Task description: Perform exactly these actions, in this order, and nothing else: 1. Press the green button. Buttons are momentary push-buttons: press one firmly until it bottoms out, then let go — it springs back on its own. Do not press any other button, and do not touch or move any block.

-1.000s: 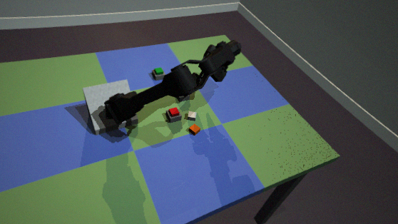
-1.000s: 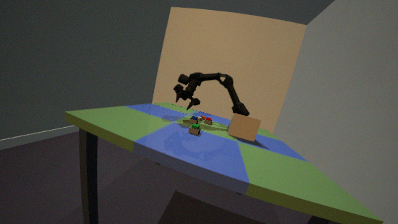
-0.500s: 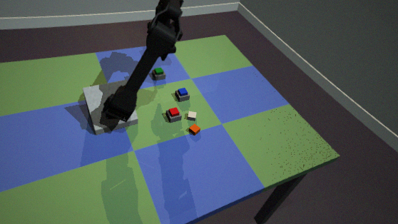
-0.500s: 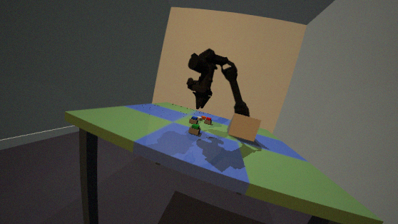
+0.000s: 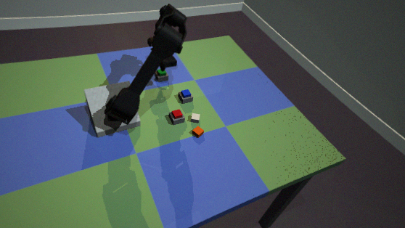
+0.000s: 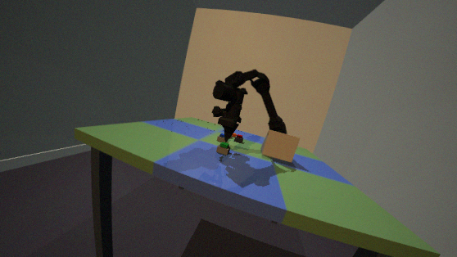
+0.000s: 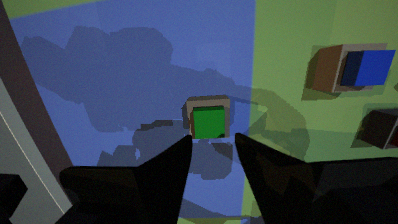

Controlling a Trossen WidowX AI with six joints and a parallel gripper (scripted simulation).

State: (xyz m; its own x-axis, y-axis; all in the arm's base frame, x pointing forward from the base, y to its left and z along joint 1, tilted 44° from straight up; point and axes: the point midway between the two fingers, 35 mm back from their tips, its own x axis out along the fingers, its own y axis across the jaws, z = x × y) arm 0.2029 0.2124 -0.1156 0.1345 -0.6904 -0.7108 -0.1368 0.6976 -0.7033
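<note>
Right now my gripper tip is 30 mm above the green button. Also, from my gripper tip: blue button: 70 mm ahead, 150 mm to the right, 30 mm below; white block: 80 mm ahead, 270 mm to the right, 50 mm below; red button: 10 mm ahead, 260 mm to the right, 30 mm below.
</note>
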